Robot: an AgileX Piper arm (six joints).
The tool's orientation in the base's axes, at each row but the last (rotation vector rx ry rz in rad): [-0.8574, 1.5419, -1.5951]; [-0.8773, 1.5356, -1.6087]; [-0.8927, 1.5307, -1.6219]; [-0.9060, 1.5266, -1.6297]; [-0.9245, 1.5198, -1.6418]
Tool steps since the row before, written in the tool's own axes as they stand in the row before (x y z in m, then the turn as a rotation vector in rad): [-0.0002, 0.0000, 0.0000, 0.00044, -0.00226, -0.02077]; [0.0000, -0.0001, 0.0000, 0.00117, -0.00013, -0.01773]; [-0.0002, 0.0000, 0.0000, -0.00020, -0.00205, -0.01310]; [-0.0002, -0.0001, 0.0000, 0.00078, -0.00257, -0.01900]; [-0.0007, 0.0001, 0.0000, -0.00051, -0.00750, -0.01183]
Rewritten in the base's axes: [0.0001, 0.0002, 0.0000, -0.01831, 0.01000, 0.00116]; [0.0000, 0.0000, 0.0001, -0.01594, 0.00781, -0.00082]; [0.0001, 0.0002, 0.0000, -0.01133, 0.00676, 0.00134]; [0.0001, 0.0002, 0.0001, -0.01695, 0.00886, 0.00156]; [0.0003, 0.0006, -0.0001, -0.01022, 0.00674, 0.00682]
